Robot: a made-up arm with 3 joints. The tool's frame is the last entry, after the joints. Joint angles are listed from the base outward.
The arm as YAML. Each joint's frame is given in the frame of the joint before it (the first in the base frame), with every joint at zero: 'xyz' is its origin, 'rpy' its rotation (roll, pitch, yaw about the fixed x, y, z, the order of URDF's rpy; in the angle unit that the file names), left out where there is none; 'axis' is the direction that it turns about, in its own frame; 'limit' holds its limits. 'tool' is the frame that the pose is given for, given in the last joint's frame.
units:
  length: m
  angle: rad
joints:
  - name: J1
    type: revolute
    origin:
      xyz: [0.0, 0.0, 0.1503]
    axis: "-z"
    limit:
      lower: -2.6
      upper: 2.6
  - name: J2
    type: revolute
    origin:
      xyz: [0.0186, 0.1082, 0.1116]
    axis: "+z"
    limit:
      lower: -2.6
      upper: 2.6
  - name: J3
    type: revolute
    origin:
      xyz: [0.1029, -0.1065, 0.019]
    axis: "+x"
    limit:
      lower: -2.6
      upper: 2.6
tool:
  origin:
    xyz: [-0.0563, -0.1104, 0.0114]
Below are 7 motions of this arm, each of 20 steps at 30 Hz.
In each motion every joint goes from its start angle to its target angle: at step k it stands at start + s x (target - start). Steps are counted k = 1, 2, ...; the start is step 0. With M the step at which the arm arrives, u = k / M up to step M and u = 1 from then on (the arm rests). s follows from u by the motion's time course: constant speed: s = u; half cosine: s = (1 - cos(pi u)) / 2; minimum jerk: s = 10 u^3 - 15 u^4 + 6 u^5.
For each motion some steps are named. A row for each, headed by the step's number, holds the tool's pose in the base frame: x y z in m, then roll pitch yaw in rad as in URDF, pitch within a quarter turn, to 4 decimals.
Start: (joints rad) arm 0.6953 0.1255 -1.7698
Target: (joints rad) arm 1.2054 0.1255 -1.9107
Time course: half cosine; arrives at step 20
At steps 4, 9, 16, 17, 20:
4: 0.0831 -0.0187 0.3864 -1.7833 0.0000 -0.6185
9: 0.0823 -0.0288 0.3847 -1.8292 0.0000 -0.7850
16: 0.0788 -0.0445 0.3818 -1.8972 0.0000 -1.0312
17: 0.0783 -0.0458 0.3815 -1.9030 0.0000 -1.0521
20: 0.0777 -0.0476 0.3812 -1.9107 0.0000 -1.0799

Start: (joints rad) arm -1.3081 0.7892 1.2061
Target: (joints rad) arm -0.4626 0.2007 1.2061
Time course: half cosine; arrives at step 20
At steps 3, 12, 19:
3: 0.0234 0.1604 0.1818 1.2061 0.0000 2.0192
12: 0.1015 0.0716 0.1818 1.2061 0.0000 1.1587
19: 0.1017 0.0115 0.1818 1.2061 0.0000 0.6721

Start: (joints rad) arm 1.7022 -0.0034 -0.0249
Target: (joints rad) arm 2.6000 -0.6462 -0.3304
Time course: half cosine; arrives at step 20
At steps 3, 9, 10, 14, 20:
3: -0.1182 -0.0362 0.2969 -0.0415 0.0000 -1.7896
9: -0.0989 0.0491 0.3091 -0.1538 0.0000 -2.3554
10: -0.0880 0.0640 0.3116 -0.1777 0.0000 -2.4759
14: -0.0319 0.1021 0.3211 -0.2674 0.0000 -2.9287
20: 0.0151 0.1087 0.3275 -0.3304 0.0000 3.0370

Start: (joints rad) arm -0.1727 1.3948 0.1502
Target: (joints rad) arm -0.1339 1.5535 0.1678
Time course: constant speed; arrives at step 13
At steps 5, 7, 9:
5: 0.2165 0.1656 0.2749 0.1570 0.0000 1.6136
7: 0.2161 0.1696 0.2746 0.1597 0.0000 1.6321
9: 0.2156 0.1735 0.2743 0.1624 0.0000 1.6505

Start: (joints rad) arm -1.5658 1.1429 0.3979
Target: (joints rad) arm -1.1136 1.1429 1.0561
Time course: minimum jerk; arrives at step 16
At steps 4, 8, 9, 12, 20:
4: -0.0514 0.2322 0.2415 0.4660 0.0000 2.6619
8: -0.0175 0.2268 0.2160 0.7270 0.0000 2.4826
9: -0.0090 0.2235 0.2094 0.8033 0.0000 2.4302
12: 0.0085 0.2131 0.1950 0.9880 0.0000 2.3033
20: 0.0138 0.2087 0.1904 1.0561 0.0000 2.2565

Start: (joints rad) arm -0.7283 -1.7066 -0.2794
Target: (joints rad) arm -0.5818 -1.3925 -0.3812
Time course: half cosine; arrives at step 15
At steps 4, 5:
4: -0.1987 -0.0647 0.3240 -0.2962 0.0000 -0.9506
5: -0.1949 -0.0658 0.3249 -0.3049 0.0000 -0.9364

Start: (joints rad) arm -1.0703 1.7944 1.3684
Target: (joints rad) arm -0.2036 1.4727 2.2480
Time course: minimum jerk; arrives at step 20
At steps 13, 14, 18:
13: 0.0185 0.1749 0.1773 2.0411 0.0000 1.9558
14: 0.0246 0.1704 0.1801 2.1046 0.0000 1.8701
18: 0.0367 0.1614 0.1873 2.2405 0.0000 1.6865

